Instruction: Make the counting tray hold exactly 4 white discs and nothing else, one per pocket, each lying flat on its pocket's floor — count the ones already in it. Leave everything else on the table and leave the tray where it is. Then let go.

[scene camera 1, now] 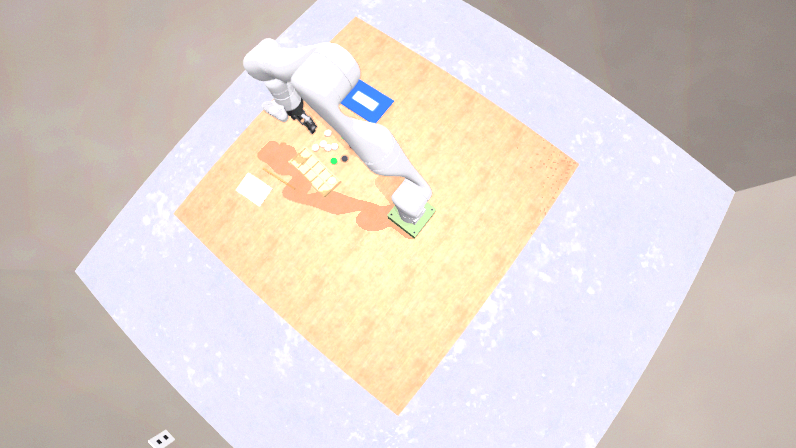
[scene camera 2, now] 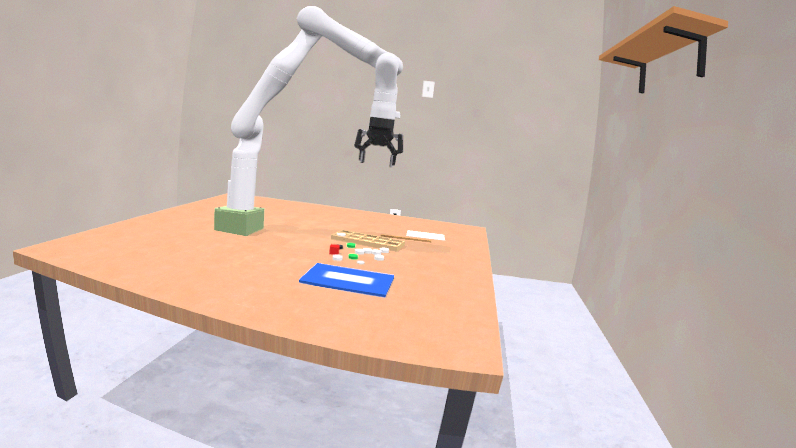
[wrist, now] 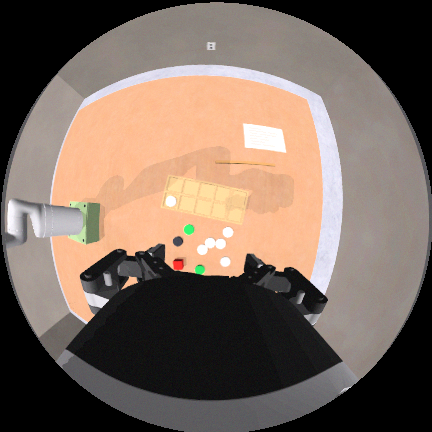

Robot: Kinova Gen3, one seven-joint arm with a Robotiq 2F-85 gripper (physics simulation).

Scene:
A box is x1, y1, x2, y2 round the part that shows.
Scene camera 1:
wooden counting tray: [290, 146, 340, 197]
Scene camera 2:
gripper: [354, 117, 402, 166]
wooden counting tray: [331, 230, 404, 251]
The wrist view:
gripper: [65, 243, 341, 400]
wooden counting tray: [160, 174, 247, 224]

